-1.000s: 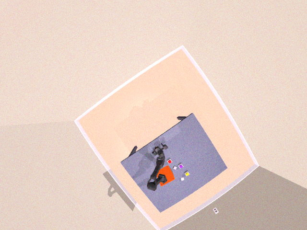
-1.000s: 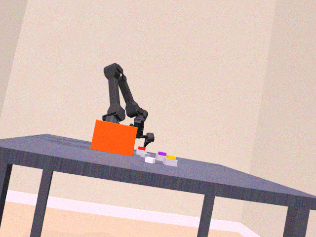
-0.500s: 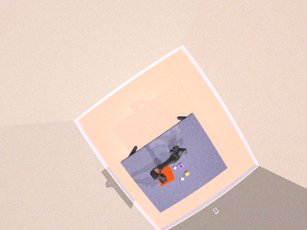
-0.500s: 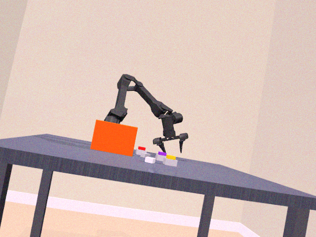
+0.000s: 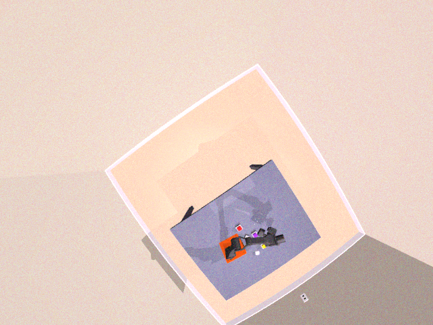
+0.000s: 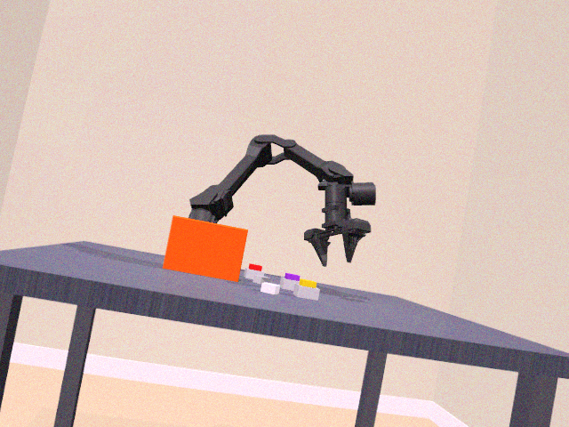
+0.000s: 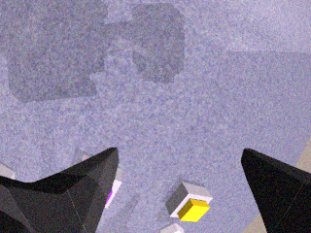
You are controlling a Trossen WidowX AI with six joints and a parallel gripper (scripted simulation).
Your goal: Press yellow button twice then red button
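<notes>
The yellow button lies 10 cm to the right of my gripper tip, 10 cm behind it and 5 cm below it. Also, from my gripper tip: purple button 10 cm behind, 5 cm below, 4 cm to the left.
</notes>
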